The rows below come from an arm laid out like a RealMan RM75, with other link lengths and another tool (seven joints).
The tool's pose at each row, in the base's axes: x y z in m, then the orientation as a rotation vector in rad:
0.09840, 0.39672, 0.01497, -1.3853, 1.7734, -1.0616
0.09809, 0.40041, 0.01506, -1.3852, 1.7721, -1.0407
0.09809, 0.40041, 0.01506, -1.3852, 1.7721, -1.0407
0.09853, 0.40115, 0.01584, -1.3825, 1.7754, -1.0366
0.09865, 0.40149, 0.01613, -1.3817, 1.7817, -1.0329
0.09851, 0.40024, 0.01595, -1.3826, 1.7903, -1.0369
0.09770, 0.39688, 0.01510, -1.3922, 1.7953, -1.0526
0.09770, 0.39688, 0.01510, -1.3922, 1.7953, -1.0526
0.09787, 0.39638, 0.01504, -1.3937, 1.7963, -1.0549
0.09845, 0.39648, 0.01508, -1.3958, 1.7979, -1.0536
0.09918, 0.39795, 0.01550, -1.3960, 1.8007, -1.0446
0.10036, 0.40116, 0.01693, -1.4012, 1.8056, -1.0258
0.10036, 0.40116, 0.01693, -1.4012, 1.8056, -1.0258
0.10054, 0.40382, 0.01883, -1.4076, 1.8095, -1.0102
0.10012, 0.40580, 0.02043, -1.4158, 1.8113, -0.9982
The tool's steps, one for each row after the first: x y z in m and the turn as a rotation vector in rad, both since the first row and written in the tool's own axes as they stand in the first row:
-0.00351, 0.00049, -0.00107, -0.0062, -0.0140, 0.0078
-0.00351, 0.00049, -0.00107, -0.0062, -0.0140, 0.0078
-0.00434, -0.00031, -0.00121, -0.0083, -0.0145, 0.0118
-0.00470, -0.00058, -0.00132, -0.0130, -0.0128, 0.0148
-0.00345, -0.00050, -0.00109, -0.0173, -0.0049, 0.0141
0.00001, 0.00022, -0.00070, -0.0196, 0.0081, 0.0024
0.00001, 0.00022, -0.00070, -0.0196, 0.0081, 0.0024
0.00046, 0.00014, -0.00042, -0.0202, 0.0101, 0.0006
0.00022, -0.00015, 0.00004, -0.0226, 0.0103, -0.0001
-0.00138, -0.00068, 0.00017, -0.0274, 0.0065, 0.0037
-0.00479, -0.00210, -0.00015, -0.0392, -0.0022, 0.0080
-0.00479, -0.00210, -0.00015, -0.0392, -0.0022, 0.0080
-0.00743, -0.00355, -0.00144, -0.0500, -0.0094, 0.0100
-0.00927, -0.00454, -0.00295, -0.0591, -0.0157, 0.0091

